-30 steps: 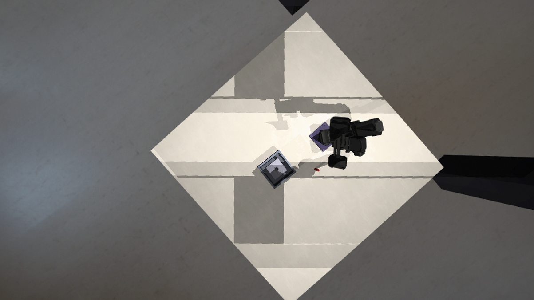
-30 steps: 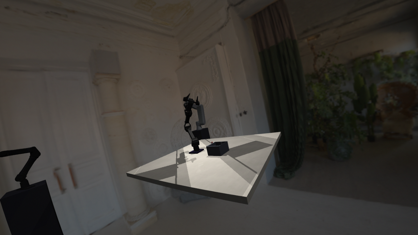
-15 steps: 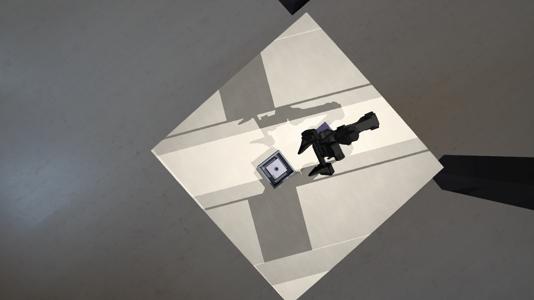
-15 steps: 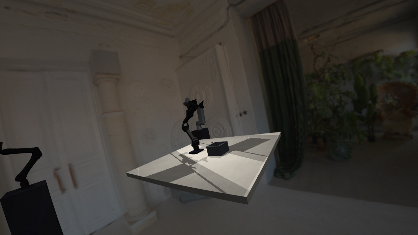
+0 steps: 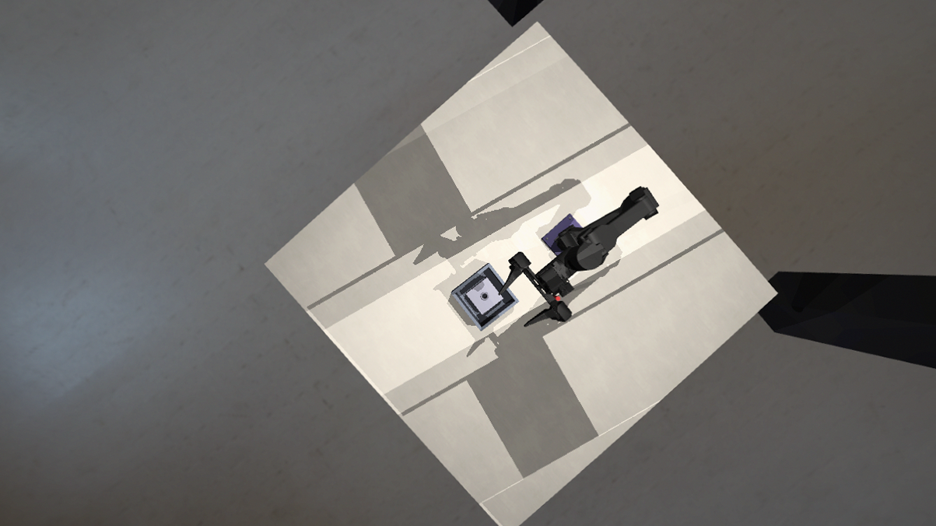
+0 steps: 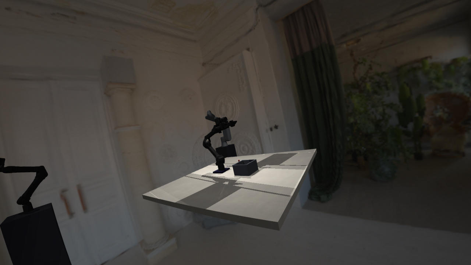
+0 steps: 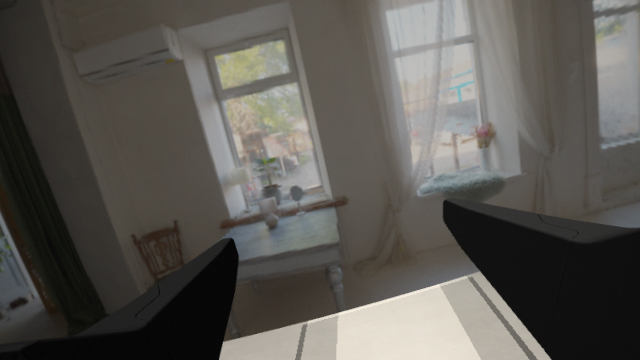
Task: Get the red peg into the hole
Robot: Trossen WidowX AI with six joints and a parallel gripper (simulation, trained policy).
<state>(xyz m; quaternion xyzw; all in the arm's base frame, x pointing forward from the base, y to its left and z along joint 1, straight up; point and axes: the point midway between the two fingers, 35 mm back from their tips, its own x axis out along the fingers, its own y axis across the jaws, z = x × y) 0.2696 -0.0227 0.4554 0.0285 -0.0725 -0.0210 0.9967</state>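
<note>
Now: the red peg 14 cm behind my gripper tip, 14 cm to the left of it and 43 cm below it. Also, from my gripper tip: dark box (3 cm ahead, 3 cm to the right, 45 cm below).
</note>
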